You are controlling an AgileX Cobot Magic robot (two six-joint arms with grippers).
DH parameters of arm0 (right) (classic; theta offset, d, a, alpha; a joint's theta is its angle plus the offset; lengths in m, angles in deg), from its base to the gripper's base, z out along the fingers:
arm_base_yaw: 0 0.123 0 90
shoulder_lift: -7.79 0 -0.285 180
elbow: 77.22 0 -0.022 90
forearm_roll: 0 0.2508 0 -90
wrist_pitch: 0 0 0.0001 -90
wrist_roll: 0 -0.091 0 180
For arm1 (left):
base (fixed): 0 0 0 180
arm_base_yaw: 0 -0.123 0 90
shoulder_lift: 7.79 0 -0.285 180
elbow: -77.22 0 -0.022 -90
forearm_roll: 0 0.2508 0 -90
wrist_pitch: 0 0 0.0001 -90
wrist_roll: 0 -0.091 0 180
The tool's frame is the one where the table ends.
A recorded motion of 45 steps. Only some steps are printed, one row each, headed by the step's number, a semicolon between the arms.
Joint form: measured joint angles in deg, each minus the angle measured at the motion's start. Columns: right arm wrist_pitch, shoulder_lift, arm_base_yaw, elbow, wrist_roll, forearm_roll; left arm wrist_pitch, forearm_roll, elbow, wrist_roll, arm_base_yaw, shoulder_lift.
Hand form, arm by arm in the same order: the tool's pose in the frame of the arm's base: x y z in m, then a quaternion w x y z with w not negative. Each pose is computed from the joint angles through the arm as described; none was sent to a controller.
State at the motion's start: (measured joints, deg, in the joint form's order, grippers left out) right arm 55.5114 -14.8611 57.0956 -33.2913 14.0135 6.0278; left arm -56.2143 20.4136 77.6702 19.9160 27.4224 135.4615
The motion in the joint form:
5: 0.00 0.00 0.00 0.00 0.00 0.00; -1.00 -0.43 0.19 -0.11 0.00 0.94
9: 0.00 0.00 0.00 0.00 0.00 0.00; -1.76 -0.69 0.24 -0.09 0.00 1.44
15: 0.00 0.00 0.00 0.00 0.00 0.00; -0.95 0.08 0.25 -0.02 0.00 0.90
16: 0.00 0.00 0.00 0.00 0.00 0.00; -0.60 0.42 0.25 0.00 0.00 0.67
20: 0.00 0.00 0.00 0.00 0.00 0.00; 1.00 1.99 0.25 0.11 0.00 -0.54
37: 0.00 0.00 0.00 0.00 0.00 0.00; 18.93 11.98 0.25 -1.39 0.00 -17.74
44: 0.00 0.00 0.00 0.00 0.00 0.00; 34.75 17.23 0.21 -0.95 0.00 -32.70
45: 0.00 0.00 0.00 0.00 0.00 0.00; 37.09 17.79 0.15 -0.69 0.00 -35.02
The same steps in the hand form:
5: 0.0125 0.0339 0.3046 0.43046 -0.50397 0.71384 0.22618; 0.4184 -0.2465 0.1041 0.64561 0.21504 0.66095 -0.31638
9: 0.0125 0.0339 0.3046 0.43046 -0.50397 0.71384 0.22618; 0.4184 -0.2464 0.1013 0.64693 0.21228 0.65948 -0.31859
15: 0.0125 0.0339 0.3046 0.43046 -0.50397 0.71384 0.22618; 0.4182 -0.2471 0.1044 0.64488 0.21881 0.65998 -0.31729
16: 0.0125 0.0339 0.3046 0.43046 -0.50397 0.71384 0.22618; 0.4180 -0.2474 0.1058 0.64398 0.22174 0.66021 -0.31662
20: 0.0125 0.0339 0.3046 0.43046 -0.50397 0.71384 0.22618; 0.4173 -0.2486 0.1131 0.64081 0.23515 0.66019 -0.31340
37: 0.0125 0.0339 0.3046 0.43046 -0.50397 0.71384 0.22618; 0.4037 -0.2427 0.2267 0.65547 0.32623 0.64086 -0.23074
44: 0.0125 0.0339 0.3046 0.43046 -0.50397 0.71384 0.22618; 0.3741 -0.2170 0.3211 0.67592 0.34186 0.63657 -0.14506
45: 0.0125 0.0339 0.3046 0.43046 -0.50397 0.71384 0.22618; 0.3678 -0.2115 0.3349 0.67957 0.33893 0.63682 -0.13332

